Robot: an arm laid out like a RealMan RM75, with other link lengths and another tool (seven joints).
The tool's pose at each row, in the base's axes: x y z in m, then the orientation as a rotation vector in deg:
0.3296 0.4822 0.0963 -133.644 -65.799 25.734
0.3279 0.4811 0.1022 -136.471 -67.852 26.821
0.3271 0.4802 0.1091 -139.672 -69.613 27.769
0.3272 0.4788 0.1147 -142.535 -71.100 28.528
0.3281 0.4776 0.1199 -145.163 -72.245 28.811
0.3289 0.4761 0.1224 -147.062 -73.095 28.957
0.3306 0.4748 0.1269 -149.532 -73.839 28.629
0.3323 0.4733 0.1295 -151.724 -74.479 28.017
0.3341 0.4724 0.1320 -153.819 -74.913 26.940
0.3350 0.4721 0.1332 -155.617 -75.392 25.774
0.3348 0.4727 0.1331 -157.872 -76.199 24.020
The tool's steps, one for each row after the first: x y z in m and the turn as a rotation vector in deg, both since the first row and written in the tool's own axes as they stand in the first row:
-0.0023 -0.0039 -0.0043 -3.017 -1.983 0.286
-0.0040 -0.0078 -0.0099 -6.244 -3.836 0.873
-0.0055 -0.0102 -0.0149 -9.110 -5.400 1.430
-0.0063 -0.0119 -0.0200 -11.713 -6.488 1.976
-0.0072 -0.0120 -0.0229 -13.613 -7.247 2.346
-0.0076 -0.0128 -0.0278 -16.008 -7.788 2.915
-0.0080 -0.0124 -0.0312 -18.176 -8.069 3.367
-0.0078 -0.0122 -0.0344 -20.252 -7.986 3.795
-0.0076 -0.0121 -0.0359 -22.123 -7.816 4.065
-0.0072 -0.0125 -0.0355 -24.611 -7.518 4.250

